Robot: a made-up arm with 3 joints. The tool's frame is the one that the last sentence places.
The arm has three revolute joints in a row. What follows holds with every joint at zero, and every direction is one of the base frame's. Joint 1 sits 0.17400 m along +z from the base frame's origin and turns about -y. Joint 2 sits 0.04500 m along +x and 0.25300 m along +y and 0.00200 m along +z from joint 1 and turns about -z. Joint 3 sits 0.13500 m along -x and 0.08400 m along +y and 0.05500 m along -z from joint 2 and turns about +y. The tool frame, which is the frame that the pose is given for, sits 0.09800 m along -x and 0.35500 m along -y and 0.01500 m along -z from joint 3; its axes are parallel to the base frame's.
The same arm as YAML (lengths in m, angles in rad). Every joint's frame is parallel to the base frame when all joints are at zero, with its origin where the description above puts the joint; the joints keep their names.
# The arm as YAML. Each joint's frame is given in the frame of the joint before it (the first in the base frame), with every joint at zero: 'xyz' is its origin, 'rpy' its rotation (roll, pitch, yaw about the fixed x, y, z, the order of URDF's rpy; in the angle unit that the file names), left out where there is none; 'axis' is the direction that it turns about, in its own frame. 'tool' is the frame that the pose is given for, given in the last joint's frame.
units:
  length: m
  angle: rad
joints:
  - name: joint 1
    type: revolute
    origin:
      xyz: [0.0, 0.0, 0.174]
    axis: [0.0, -1.0, 0.0]
  - name: joint 2
    type: revolute
    origin:
      xyz: [0.045, 0.253, 0.002]
    axis: [0.0, 0.0, -1.0]
  - name: joint 3
    type: revolute
    origin:
      xyz: [-0.135, 0.084, -0.055]
    axis: [0.0, 1.0, 0.0]
tool:
  origin:
    xyz: [-0.098, -0.355, -0.015]

